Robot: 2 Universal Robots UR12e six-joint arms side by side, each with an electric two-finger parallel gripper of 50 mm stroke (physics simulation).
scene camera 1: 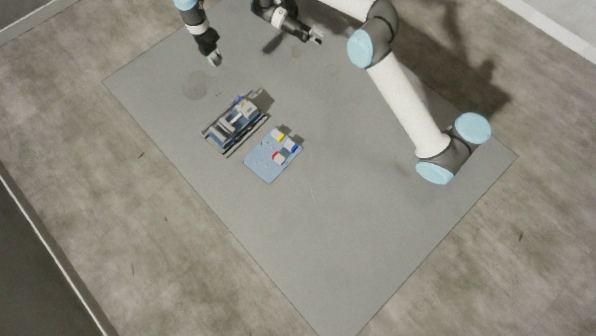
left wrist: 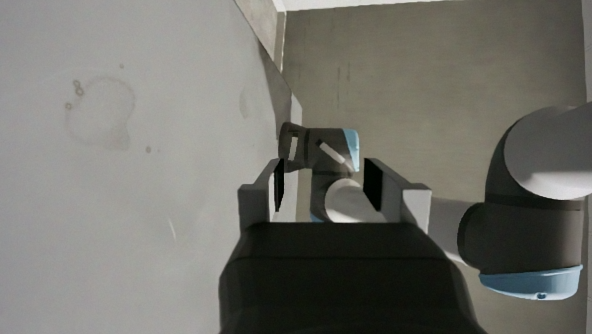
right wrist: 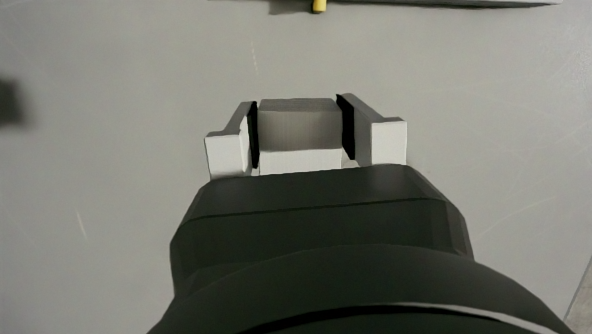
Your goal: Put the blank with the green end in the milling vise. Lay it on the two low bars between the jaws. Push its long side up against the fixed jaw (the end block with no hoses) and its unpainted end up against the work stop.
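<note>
The blank with the green end (scene camera 1: 208, 59) (right wrist: 300, 161) is between the fingers of my right gripper (scene camera 1: 215, 58) (right wrist: 297, 120), at the top left in scene camera 1. A bit of green shows beside the fingers there; the right wrist view shows the blank's grey, unpainted faces. My right gripper is shut on it, above the mat and apart from the vise. The milling vise (scene camera 1: 227, 125) stands lower in scene camera 1, with blue hoses at its upper end. The work stop and the low bars are too small to tell. My left gripper (scene camera 1: 316, 36) (left wrist: 323, 175) is open and empty.
A blue plate (scene camera 1: 257, 164) lies beside the vise and carries a yellow-ended blank (scene camera 1: 275, 133), a blue-ended blank (scene camera 1: 289, 144) and a red-ended blank (scene camera 1: 280, 159). A yellow fitting (right wrist: 319, 6) shows at the top of the right wrist view. The left arm (scene camera 1: 400, 102) spans the right side.
</note>
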